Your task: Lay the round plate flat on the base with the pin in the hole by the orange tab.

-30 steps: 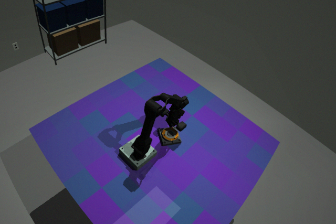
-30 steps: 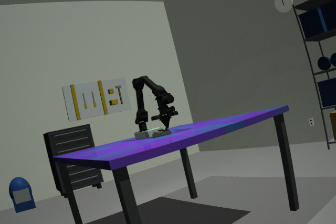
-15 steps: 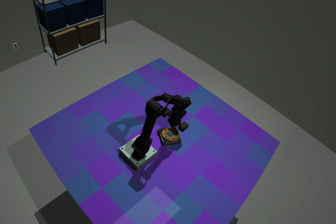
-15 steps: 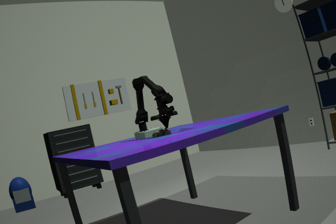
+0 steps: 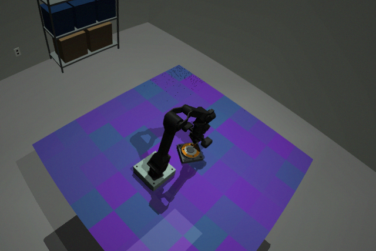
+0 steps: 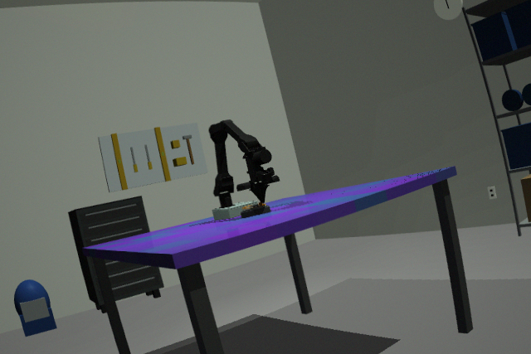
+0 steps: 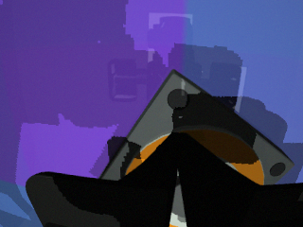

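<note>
My gripper tip is 20 mm to the left of the round plate and 20 mm past it. Also, from my gripper tip: grey square base: 50 mm behind, 20 mm to the right, 20 mm below.
</note>
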